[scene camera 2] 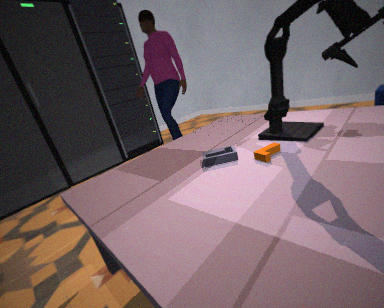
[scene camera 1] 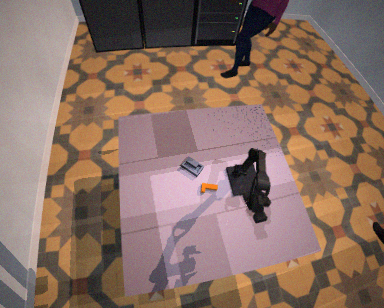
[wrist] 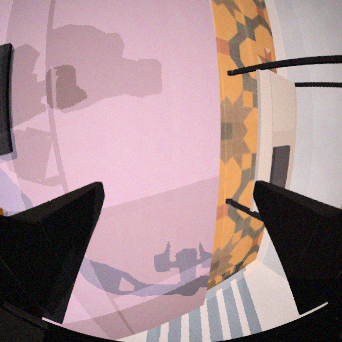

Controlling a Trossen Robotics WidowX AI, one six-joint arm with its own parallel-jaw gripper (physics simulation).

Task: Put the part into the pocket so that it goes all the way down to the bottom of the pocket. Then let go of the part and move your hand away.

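Seen in the pictures: gripper, fingertip midpoint: (scene camera 2: 375, 56) (scene camera 1: 253, 216) (wrist: 180, 188); arm's base, link origin: (scene camera 2: 275, 130) (scene camera 1: 237, 172).
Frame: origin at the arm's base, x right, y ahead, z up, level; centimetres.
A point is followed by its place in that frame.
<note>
The part, an orange L-shaped piece (scene camera 1: 210, 187) @(y 23.4, x -3.6, z 0.4 cm) (scene camera 2: 267, 152) @(y 28.4, x -4.2, z 0.8 cm), lies flat on the table in both scene views; a tiny orange sliver (wrist: 1, 212) @(y 19.9, x -6.1, z -1.6 cm) shows at the wrist view's left edge. The pocket is a recess in a small grey block (scene camera 1: 192, 166) @(y 29.3, x 15.9, z -0.5 cm) (scene camera 2: 220, 158) @(y 32.9, x 13.3, z -0.1 cm), which stands on the table beside the part, apart from it, with its opening facing up. The block does not show in the wrist view. My gripper (scene camera 1: 263, 212) (wrist: 180, 188) @(y 14.8, x -33.5, z 25.3 cm) is open and empty, raised above the table on the arm's far side from the part and block; in scene camera 2 it is partly cut off at upper right.
The arm's dark base plate (scene camera 1: 233, 176) @(y 3.9, x -1.5, z -0.1 cm) (scene camera 2: 305, 131) @(y 1.2, x -12.7, z -0.8 cm) (wrist: 5, 100) @(y 0.2, x -16.1, z -1.1 cm) sits on the pink table (scene camera 1: 145, 200) @(y 68.3, x 3.2, z -2.4 cm) (scene camera 2: 150, 225) @(y 72.3, x 15.4, z -2.4 cm) (wrist: 150, 135) @(y 15.9, x -42.8, z -2.4 cm), close to the part. Shadows of the arm cross the tabletop. A person (scene camera 1: 244, 40) (scene camera 2: 162, 60) and dark cabinets (scene camera 1: 167, 22) (scene camera 2: 35, 95) stand beyond the table.
</note>
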